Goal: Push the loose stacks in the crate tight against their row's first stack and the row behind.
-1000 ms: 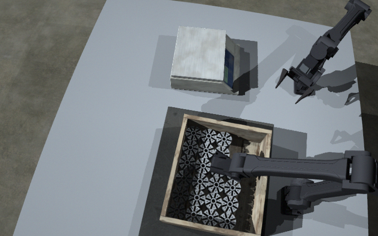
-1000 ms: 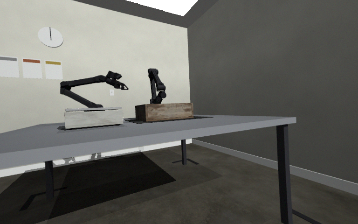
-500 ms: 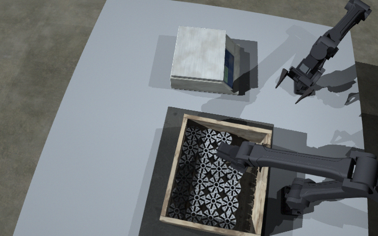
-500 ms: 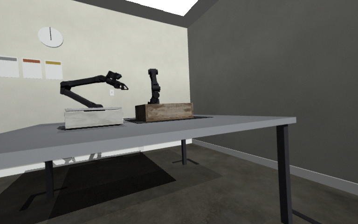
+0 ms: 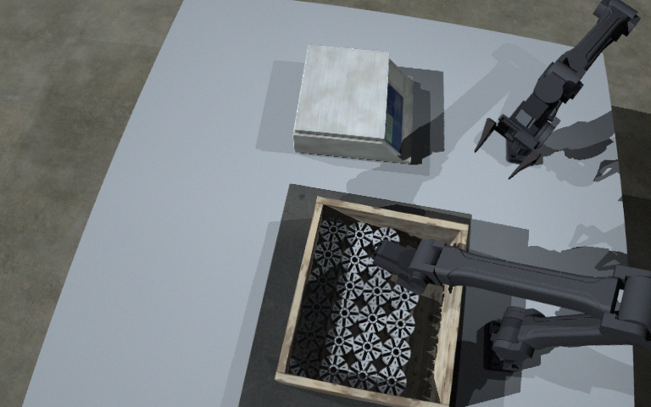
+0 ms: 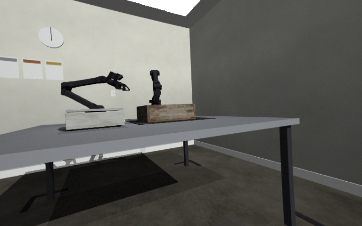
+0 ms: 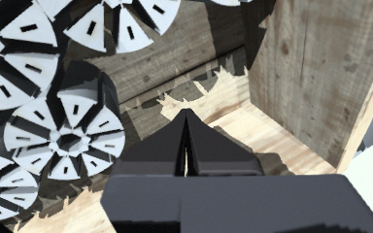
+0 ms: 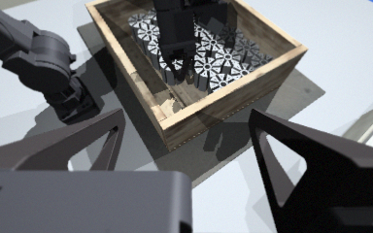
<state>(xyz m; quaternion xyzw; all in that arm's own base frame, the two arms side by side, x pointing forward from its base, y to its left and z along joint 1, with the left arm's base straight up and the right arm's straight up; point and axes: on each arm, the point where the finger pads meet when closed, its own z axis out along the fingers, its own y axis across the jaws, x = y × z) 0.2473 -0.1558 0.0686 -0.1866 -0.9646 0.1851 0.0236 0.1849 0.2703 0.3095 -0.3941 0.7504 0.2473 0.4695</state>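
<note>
Right now the wooden crate is 110 mm to the left of my left hand, 80 mm ahead of it and 50 mm below it. Also, from my left hand: dark mat (140 mm to the left, 100 mm below, 100 mm ahead).
</note>
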